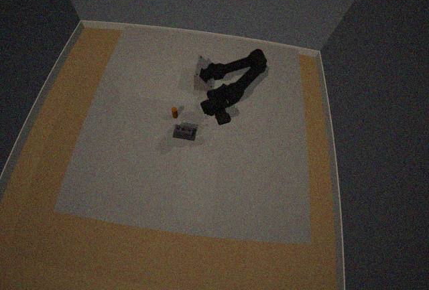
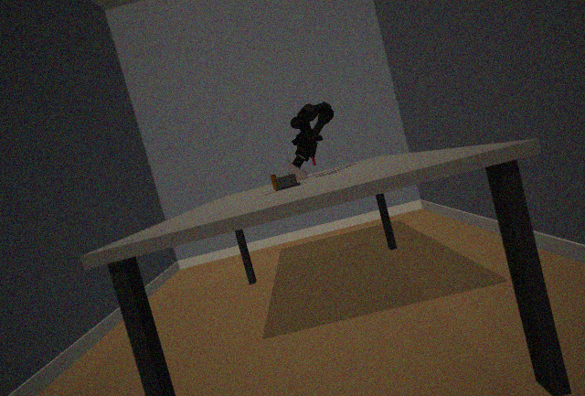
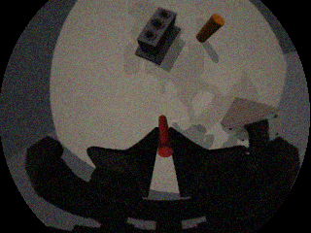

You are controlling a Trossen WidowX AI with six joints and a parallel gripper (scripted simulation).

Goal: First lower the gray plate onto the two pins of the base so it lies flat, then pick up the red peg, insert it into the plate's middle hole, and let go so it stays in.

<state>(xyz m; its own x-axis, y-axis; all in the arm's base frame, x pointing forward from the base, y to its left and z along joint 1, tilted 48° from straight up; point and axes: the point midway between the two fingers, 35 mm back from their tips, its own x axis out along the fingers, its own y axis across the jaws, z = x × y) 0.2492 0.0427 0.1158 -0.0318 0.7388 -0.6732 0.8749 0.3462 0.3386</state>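
Now: gripper tip 160 mm to the left of the gray plate, 90 mm short of it and 70 mm above it. Also, from my gripper tip: red peg: right at my gripper tip; then orange cylinder: 230 mm to the right, 70 mm below; then dark base: 160 mm to the right, 100 mm below, 90 mm ahead.
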